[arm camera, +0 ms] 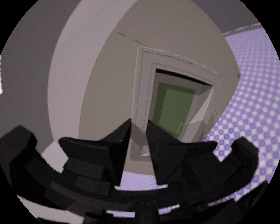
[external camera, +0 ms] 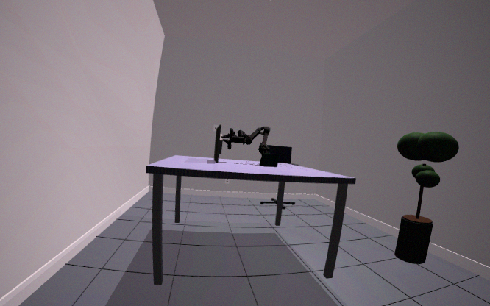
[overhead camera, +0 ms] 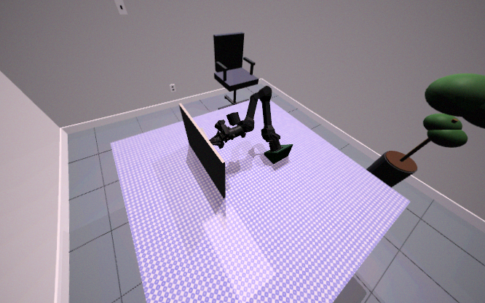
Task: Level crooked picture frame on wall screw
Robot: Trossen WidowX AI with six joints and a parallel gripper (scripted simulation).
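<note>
Right now my gripper tip is 50 mm above the picture frame, 30 mm to the left of it and 10 mm short of it. Also, from my gripper tip: wall panel 60 mm below, 20 mm to the right, 20 mm ahead.
</note>
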